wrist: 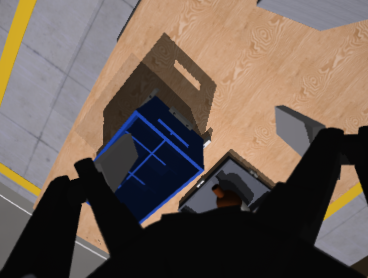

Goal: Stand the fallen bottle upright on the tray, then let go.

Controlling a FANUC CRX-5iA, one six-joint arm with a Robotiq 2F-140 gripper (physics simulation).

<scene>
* my gripper: 201,133
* blue crate: 170,156
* grey tray: 230,175
</scene>
